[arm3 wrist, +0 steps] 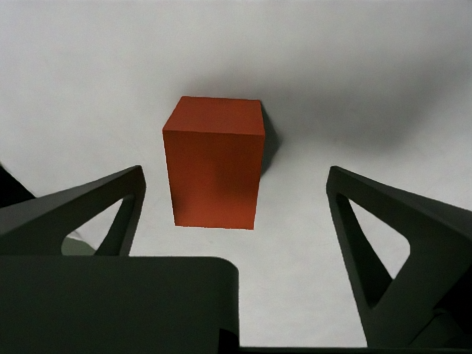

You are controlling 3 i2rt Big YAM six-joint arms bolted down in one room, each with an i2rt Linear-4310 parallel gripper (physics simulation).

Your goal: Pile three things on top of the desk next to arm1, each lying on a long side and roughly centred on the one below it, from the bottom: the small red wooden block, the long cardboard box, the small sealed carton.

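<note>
The small red wooden block (215, 175) is on a pale surface (310, 220), near the middle of the arm3 wrist view and a little left of the centre between the fingers. One larger face and a narrower face at its far end show. The gripper of arm3 (236, 172) is open, with one finger on each side of the block and a gap on both sides; the left finger is nearer to it. The long cardboard box, the small sealed carton and the grippers of arm1 and arm2 do not show in this view.
A black area shows past the pale surface's edge at the far left. A grey-green patch shows through the opening of the left finger. A soft shadow lies on the pale surface at the upper right, and a darker one beside the block's right side.
</note>
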